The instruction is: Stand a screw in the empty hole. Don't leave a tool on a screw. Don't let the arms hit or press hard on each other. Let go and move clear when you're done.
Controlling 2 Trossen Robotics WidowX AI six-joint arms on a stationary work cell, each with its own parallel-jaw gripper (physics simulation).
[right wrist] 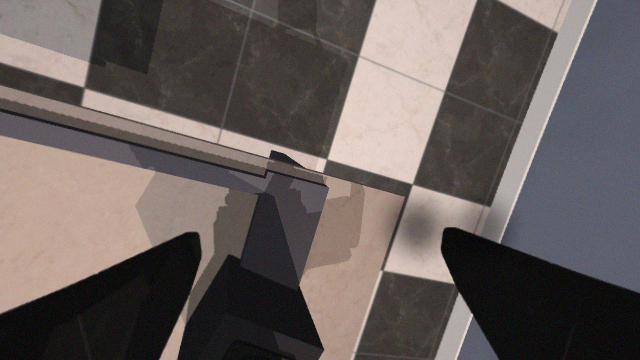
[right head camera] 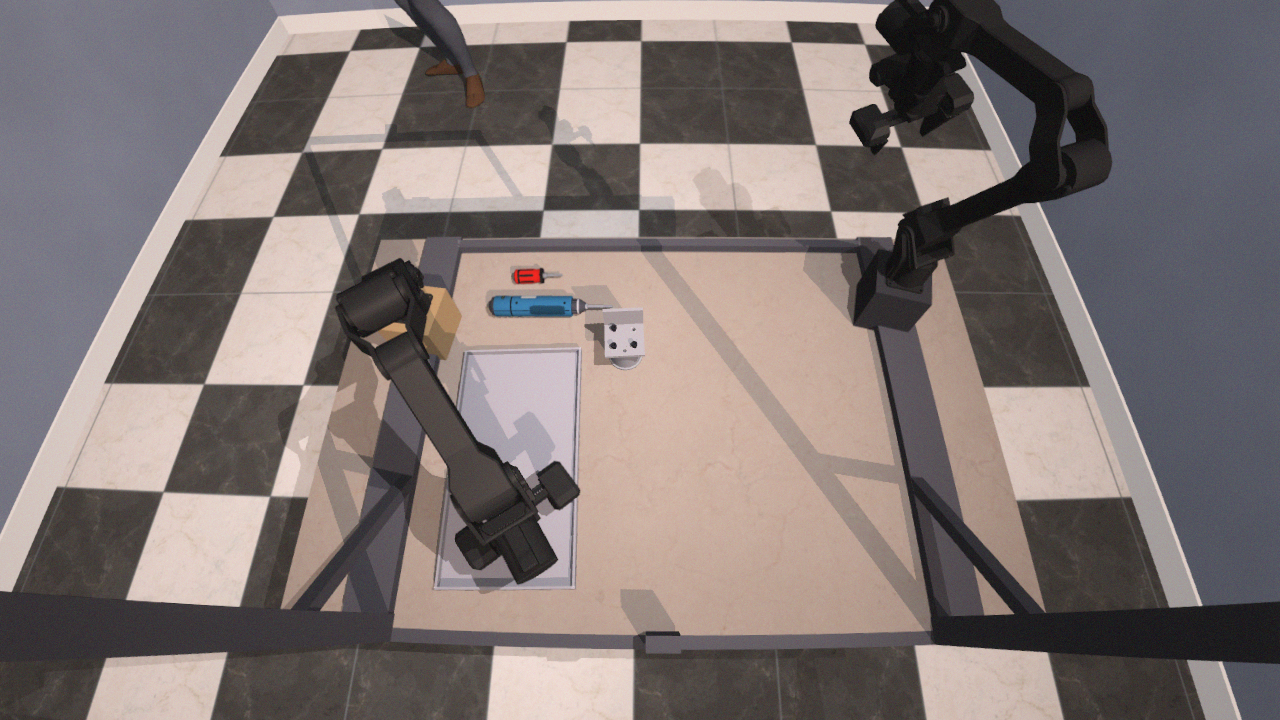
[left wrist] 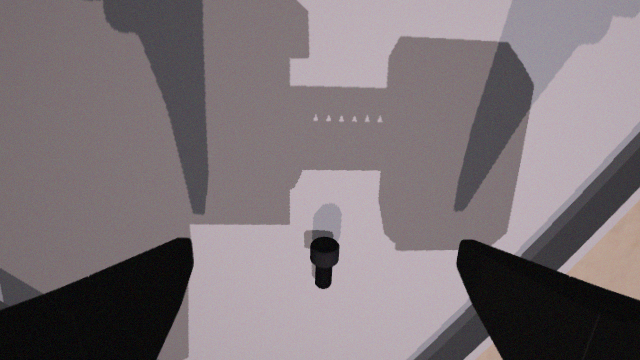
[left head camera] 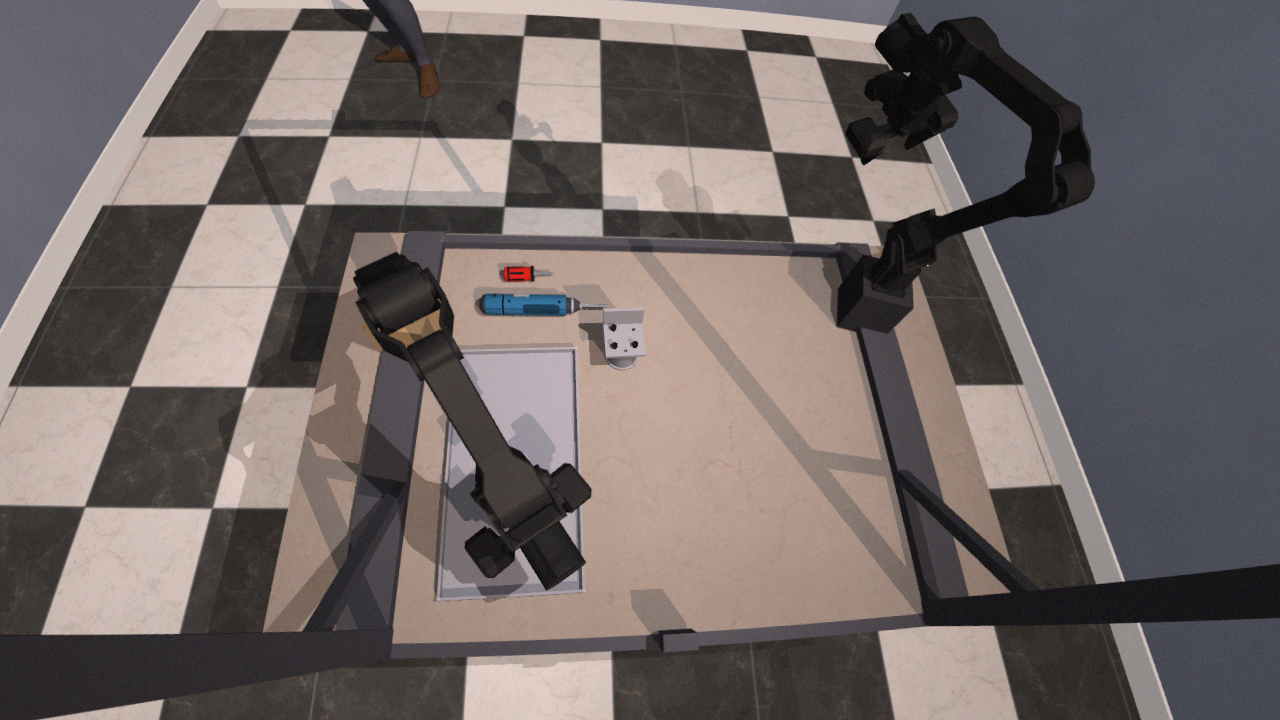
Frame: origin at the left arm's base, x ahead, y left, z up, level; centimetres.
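Seen in the pictures: left gripper, fingertip midpoint: [left wrist: 328,252]; right gripper, fingertip midpoint: [right wrist: 323,240] [right head camera: 897,143] [left head camera: 884,155]; right arm's base, link origin: [right head camera: 904,275] [left head camera: 888,280].
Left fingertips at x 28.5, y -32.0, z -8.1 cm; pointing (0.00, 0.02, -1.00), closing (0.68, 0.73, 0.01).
Note:
A point is followed by its place in that frame.
A black socket-head screw [left wrist: 324,254] @[z -8.1, x 28.5, y -32.2 cm] is in the white tray [left head camera: 541,385] @[z -9.2, x 25.1, y -7.4 cm] [right head camera: 546,380] @[z -9.2, x 25.2, y -6.5 cm] [left wrist: 250,300] @[z -9.2, x 28.5, y -35.8 cm], its head toward the top of the left wrist view. My left gripper [left wrist: 328,252] @[z -8.1, x 28.5, y -32.0 cm] [left head camera: 529,521] @[z -8.1, x 28.5, y -32.0 cm] [right head camera: 519,517] @[z -8.1, x 28.5, y -32.0 cm] is open above it, one finger on either side; in the head views the arm hides the screw. A silver bracket [left head camera: 623,336] @[z -3.0, x 38.5, y 1.3 cm] [right head camera: 622,336] @[z -3.0, x 38.3, y 1.3 cm] stands right of the tray's upper corner, with three dark screw heads and a small empty hole [left head camera: 633,328] [right head camera: 633,329] @[z -3.5, x 40.0, y 3.3 cm] at its upper right. My right gripper [right wrist: 323,240] @[z 16.0, x 81.8, y 35.9 cm] [left head camera: 897,136] @[z 16.0, x 81.8, y 35.9 cm] [right head camera: 904,122] @[z 16.0, x 81.8, y 35.9 cm] is open and empty, far from the bracket.
A blue power screwdriver [left head camera: 526,305] @[z -5.9, x 19.9, y 6.8 cm] [right head camera: 533,307] @[z -5.9, x 20.1, y 6.7 cm] lies above the tray, its bit pointing at the bracket's upper left. A small red screwdriver [left head camera: 518,274] @[z -7.0, x 16.8, y 14.3 cm] [right head camera: 528,275] @[z -6.9, x 16.9, y 14.5 cm] lies beyond it. A yellow block [right head camera: 443,322] @[z -3.5, x 5.0, y -0.2 cm] is by the left arm's base. A dark frame surrounds the table.

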